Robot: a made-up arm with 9 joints.
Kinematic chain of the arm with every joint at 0, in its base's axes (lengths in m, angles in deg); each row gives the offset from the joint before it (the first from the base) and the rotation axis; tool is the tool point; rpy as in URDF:
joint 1: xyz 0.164 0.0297 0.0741 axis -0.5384 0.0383 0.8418
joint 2: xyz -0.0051 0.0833 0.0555 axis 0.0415 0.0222 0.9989
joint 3: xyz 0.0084 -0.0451 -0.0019 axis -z
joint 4: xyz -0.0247 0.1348 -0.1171 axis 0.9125 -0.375 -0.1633
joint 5: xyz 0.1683 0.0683 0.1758 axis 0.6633 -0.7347 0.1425
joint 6: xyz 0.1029 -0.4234 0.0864 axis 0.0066 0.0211 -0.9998
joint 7: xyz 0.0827 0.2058 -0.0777 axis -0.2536 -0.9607 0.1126
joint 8: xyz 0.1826 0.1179 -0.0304 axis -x
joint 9: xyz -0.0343 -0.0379 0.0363 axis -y
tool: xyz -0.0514 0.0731 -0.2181 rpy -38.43 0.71 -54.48
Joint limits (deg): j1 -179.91..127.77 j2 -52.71..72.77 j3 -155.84..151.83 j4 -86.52..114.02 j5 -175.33..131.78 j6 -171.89..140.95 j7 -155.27..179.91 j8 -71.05..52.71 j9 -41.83..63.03
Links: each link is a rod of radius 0.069 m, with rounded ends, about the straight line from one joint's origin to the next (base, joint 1, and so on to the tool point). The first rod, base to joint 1, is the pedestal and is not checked.
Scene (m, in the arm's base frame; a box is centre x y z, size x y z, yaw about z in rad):
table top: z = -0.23
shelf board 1: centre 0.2 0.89 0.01 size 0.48 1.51 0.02 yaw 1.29
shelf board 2: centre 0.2 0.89 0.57 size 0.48 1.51 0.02 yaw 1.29
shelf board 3: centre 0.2 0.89 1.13 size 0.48 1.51 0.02 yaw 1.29
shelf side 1: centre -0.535 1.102 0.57 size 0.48 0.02 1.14 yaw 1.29
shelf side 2: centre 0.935 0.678 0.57 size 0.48 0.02 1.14 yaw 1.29
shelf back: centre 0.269 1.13 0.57 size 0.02 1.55 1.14 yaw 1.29
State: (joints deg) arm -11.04 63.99 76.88 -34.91 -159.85 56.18 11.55 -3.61 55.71
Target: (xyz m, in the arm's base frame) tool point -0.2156 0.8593 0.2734
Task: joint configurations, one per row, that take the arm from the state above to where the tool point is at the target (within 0.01 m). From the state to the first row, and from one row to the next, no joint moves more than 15 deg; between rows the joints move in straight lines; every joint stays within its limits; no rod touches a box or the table.
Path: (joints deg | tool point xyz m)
1: -15.72 51.75 87.59 -21.02 -157.52 58.62 11.57 -5.28 56.93 | 0.4301 -0.6727 0.4442
2: -20.41 39.52 98.30 -7.13 -155.19 61.07 11.58 -6.96 58.15 | -0.0700 -0.6977 0.3591
3: -25.09 27.28 109.02 6.76 -152.87 63.51 11.60 -8.63 59.37 | -0.4831 -0.4244 0.2935
4: -29.77 15.05 119.73 20.65 -150.54 65.96 11.61 -10.31 60.59 | -0.6625 0.0355 0.2668
5: -34.46 2.81 130.44 34.54 -148.21 68.40 11.63 -11.98 61.81 | -0.5559 0.5148 0.2707
6: -39.14 -9.42 141.15 48.44 -145.88 70.85 11.65 -13.66 63.03 | -0.2156 0.8593 0.2733

